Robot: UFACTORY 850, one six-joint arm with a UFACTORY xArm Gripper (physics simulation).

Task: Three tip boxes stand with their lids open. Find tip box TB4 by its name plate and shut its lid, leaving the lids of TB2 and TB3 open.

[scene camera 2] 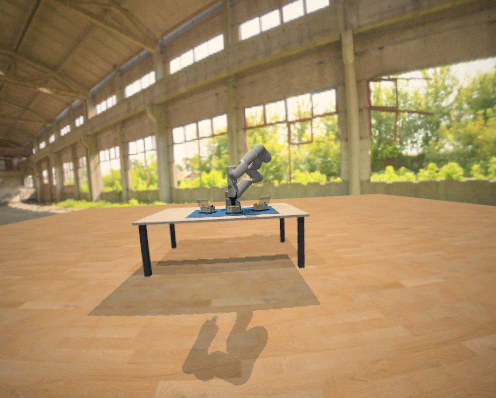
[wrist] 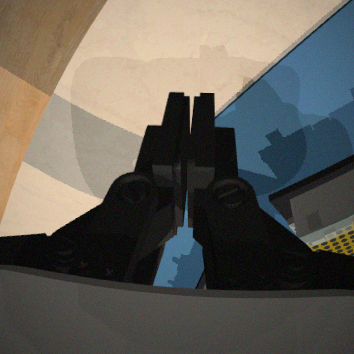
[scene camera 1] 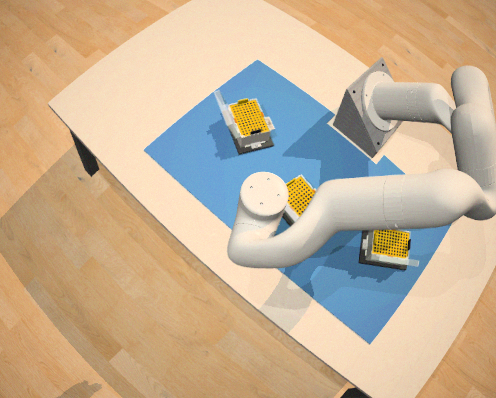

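Note:
TB4 is the middle box [scene camera 1: 301, 194] [scene camera 2: 233, 210]. Its yellow rack shows beside the arm in scene camera 1. Its name plate and lid are hidden there, so I cannot tell the lid's state. A box's grey side [wrist: 325, 200] and yellow rack show at lower right in the wrist view. The upper-left box [scene camera 1: 249, 117] [scene camera 2: 207, 209] and lower-right box [scene camera 1: 391, 243] [scene camera 2: 260, 206] have clear lids standing open. Their plates are unreadable. My gripper [wrist: 192, 123] is shut and empty, above the bare tabletop near the mat edge; the arm hides it in scene camera 1.
The blue mat [scene camera 1: 185, 155] [wrist: 320, 65] lies on the pale table [scene camera 1: 115, 95] [scene camera 2: 165, 216] [wrist: 145, 30]. The arm's grey base [scene camera 1: 352, 117] stands at the back edge of the mat. The arm's forearm [scene camera 1: 365, 202] passes over the mat between the middle and lower-right boxes.

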